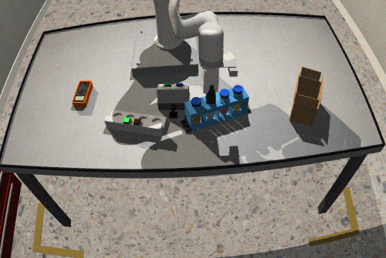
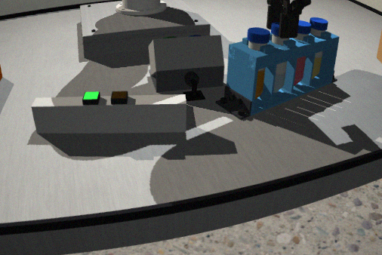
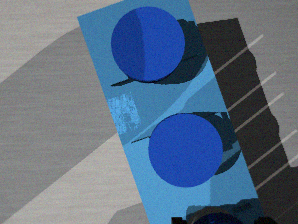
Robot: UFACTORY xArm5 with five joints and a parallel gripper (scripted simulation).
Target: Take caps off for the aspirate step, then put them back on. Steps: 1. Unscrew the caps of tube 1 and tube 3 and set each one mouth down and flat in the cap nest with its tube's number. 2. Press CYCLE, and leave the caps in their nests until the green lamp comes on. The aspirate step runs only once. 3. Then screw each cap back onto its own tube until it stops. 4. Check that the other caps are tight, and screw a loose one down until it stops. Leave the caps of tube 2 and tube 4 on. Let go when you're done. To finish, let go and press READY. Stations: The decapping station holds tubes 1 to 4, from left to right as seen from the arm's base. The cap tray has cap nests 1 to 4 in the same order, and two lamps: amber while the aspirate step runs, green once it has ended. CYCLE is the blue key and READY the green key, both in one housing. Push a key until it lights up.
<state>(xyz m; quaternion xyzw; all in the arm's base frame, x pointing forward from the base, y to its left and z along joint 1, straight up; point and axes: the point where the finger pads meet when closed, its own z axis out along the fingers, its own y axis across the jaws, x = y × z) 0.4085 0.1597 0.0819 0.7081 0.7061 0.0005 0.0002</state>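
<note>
My hand is 50 mm to the right of the blue cap, 20 mm past it and 20 mm above it. The rest, counted from my hand: blue key: 120 mm behind, 110 mm to the right, 60 mm below; green key: 150 mm to the right, 120 mm behind, 60 mm below; grey key housing: 130 mm to the right, 100 mm behind, 80 mm below.
</note>
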